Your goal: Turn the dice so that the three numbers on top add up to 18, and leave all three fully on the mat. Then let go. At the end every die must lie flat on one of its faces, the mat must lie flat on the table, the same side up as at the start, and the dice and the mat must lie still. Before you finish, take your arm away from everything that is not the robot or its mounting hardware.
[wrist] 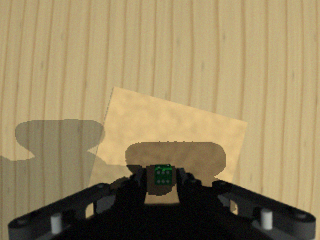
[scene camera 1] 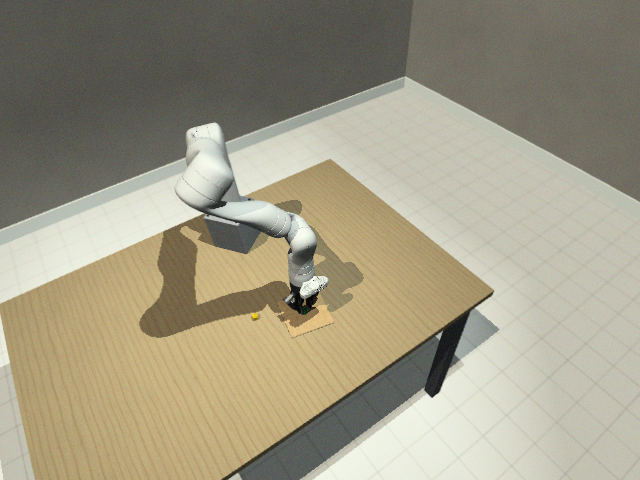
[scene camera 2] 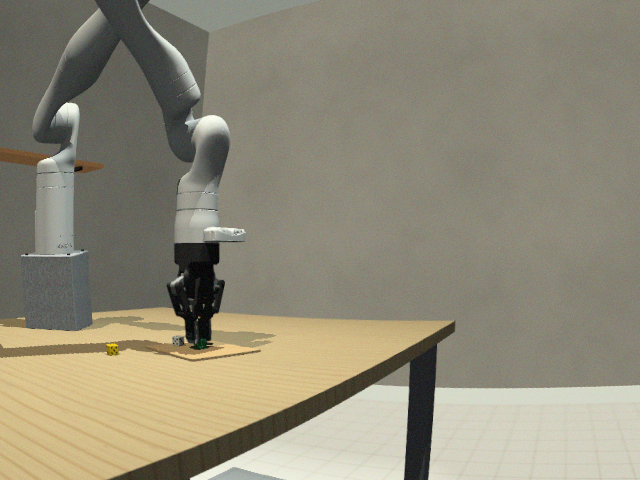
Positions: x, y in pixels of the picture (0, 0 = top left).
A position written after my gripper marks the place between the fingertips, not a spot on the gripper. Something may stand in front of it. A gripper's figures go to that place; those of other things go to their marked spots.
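Tan mat (wrist: 140, 131) at 0.18 m from the lens; my gripper (wrist: 161, 178) at 0.17 m from the lens.
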